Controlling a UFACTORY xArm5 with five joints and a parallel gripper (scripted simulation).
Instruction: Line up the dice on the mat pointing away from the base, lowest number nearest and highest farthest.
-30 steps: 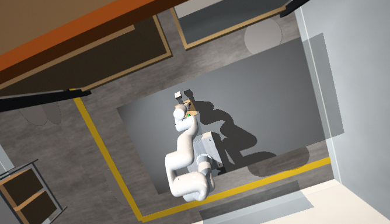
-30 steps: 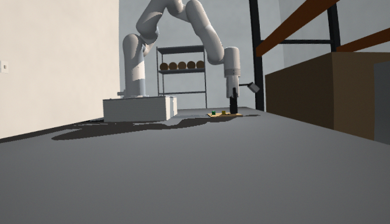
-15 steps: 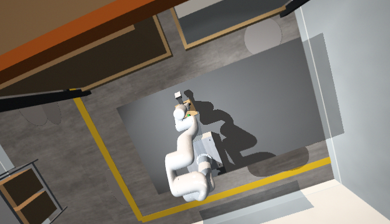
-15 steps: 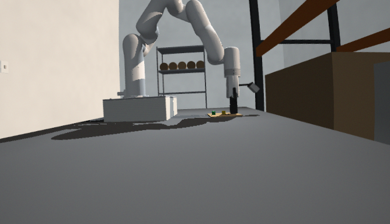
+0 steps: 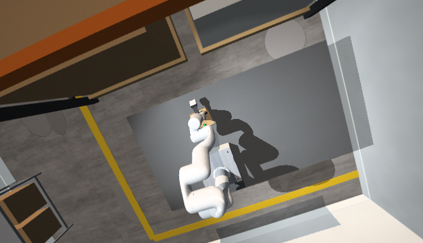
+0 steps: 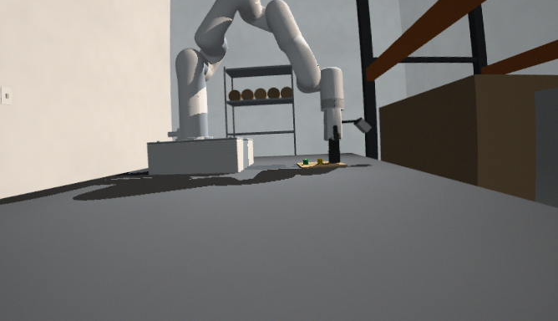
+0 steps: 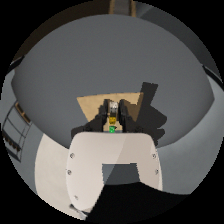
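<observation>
The white die lies 1 cm below my hand. The rest, counted from my hand: yellow die 5 cm behind, 1 cm to the left, 1 cm below; green die 9 cm behind, 2 cm to the left, 1 cm below; tan mat 5 cm behind, 1 cm to the left, 2 cm below.
</observation>
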